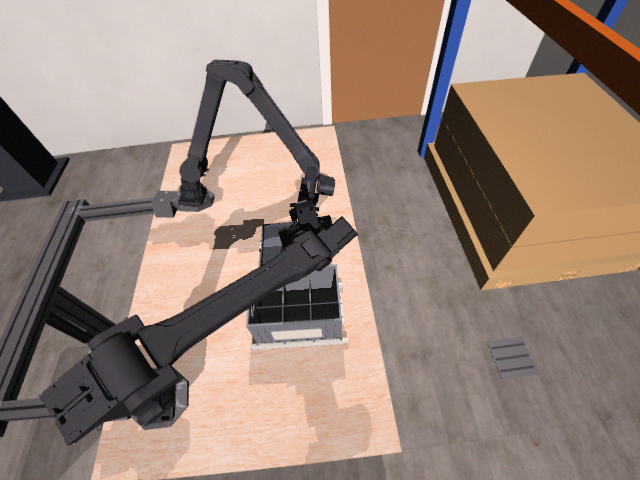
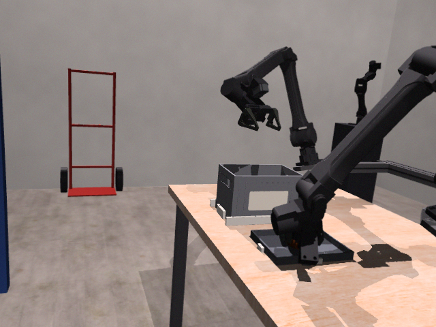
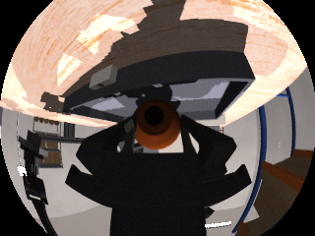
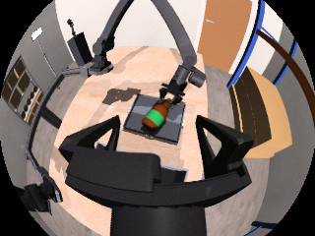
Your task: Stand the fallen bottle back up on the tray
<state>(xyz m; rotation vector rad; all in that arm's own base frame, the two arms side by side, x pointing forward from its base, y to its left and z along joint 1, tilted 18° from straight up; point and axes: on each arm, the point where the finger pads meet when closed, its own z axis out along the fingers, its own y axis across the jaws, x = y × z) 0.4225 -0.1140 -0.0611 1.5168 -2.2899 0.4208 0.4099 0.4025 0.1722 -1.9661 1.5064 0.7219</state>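
Right now the brown bottle is 40 mm to the right of my left hand and 20 mm behind it. Round my left hand: tray: 40 mm to the right, 40 mm behind, 30 mm below; then grey divided crate: 340 mm to the right, 40 mm above, 30 mm behind.
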